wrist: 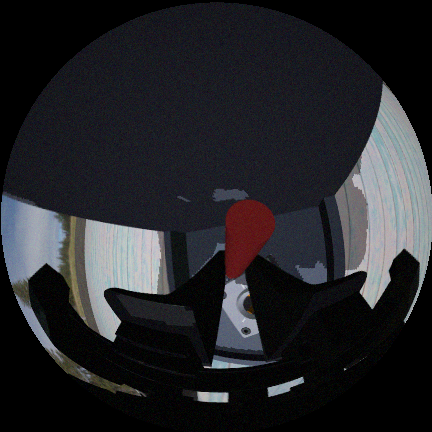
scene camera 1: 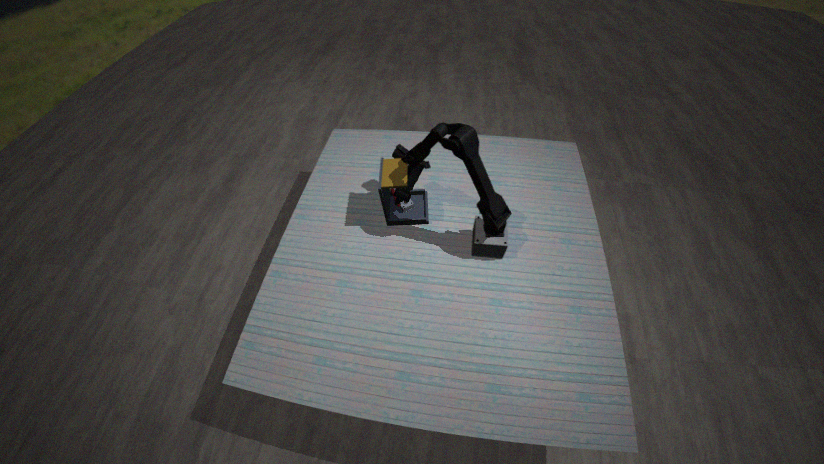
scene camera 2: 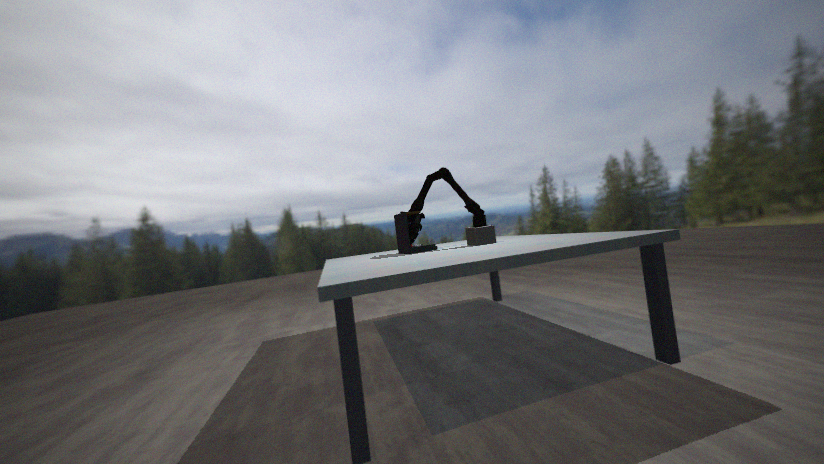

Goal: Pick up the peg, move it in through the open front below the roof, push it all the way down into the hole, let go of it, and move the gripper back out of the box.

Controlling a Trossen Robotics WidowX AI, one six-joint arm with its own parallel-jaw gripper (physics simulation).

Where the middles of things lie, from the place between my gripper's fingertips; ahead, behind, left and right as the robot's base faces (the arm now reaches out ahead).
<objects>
The dark box [scene camera 1: 418,215] is 5 cm behind my hand and 7 cm above it. Round my hand: yellow roof [scene camera 1: 395,172] (2 cm behind, 18 cm above); then red peg [wrist: 249,223] (1 cm to the right, 2 cm above).
</objects>
